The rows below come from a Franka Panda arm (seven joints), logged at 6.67 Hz.
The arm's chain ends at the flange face. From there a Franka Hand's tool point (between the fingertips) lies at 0.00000 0.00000 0.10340 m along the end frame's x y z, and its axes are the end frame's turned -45 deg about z.
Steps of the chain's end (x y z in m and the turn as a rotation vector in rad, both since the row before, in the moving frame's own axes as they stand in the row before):
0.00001 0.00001 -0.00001 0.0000 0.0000 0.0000
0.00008 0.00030 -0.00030 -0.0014 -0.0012 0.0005
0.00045 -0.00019 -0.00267 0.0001 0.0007 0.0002
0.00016 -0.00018 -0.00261 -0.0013 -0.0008 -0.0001
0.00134 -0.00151 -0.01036 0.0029 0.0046 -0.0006
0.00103 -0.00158 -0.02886 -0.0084 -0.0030 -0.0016
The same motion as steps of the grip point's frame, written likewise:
0.00000 0.00001 -0.00001 0.0000 0.0000 0.0000
-0.00035 0.00028 -0.00030 -0.0001 -0.0018 0.0005
0.00051 0.00023 -0.00267 -0.0004 0.0006 0.0002
0.00009 0.00002 -0.00261 -0.0004 -0.0015 -0.0001
0.00256 0.00000 -0.01036 -0.0012 0.0053 -0.0006
0.00101 0.00001 -0.02886 -0.0038 -0.0081 -0.0016

